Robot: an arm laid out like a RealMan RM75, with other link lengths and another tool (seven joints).
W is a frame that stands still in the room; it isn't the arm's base.
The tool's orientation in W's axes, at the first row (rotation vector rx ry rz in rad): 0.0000 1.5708 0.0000
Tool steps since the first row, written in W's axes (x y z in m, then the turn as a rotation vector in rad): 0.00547 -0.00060 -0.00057 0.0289 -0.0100 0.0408; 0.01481 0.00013 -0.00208 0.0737 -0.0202 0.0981; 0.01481 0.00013 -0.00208 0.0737 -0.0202 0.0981; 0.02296 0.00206 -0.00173 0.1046 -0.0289 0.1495; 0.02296 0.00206 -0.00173 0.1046 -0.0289 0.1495; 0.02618 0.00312 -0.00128 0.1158 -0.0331 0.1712; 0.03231 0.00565 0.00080 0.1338 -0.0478 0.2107; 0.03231 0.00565 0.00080 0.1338 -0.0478 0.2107; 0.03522 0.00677 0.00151 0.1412 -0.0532 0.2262
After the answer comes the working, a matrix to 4 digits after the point.
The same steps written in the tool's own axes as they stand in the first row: 0.00057 -0.00060 0.00547 -0.0408 -0.0100 0.0289; 0.00208 0.00013 0.01481 -0.0981 -0.0202 0.0737; 0.00208 0.00013 0.01481 -0.0981 -0.0202 0.0737; 0.00173 0.00206 0.02296 -0.1495 -0.0289 0.1046; 0.00173 0.00206 0.02296 -0.1495 -0.0289 0.1046; 0.00128 0.00312 0.02618 -0.1712 -0.0331 0.1158; -0.00080 0.00565 0.03231 -0.2107 -0.0478 0.1338; -0.00080 0.00565 0.03231 -0.2107 -0.0478 0.1338; -0.00151 0.00677 0.03522 -0.2262 -0.0532 0.1412
The tool's axes in the first row as the columns of a matrix, in W's axes (rounded; the answer above uses it unrounded):
0.0000 0.0000 1.0000
0.0000 1.0000 0.0000
-1.0000 0.0000 0.0000

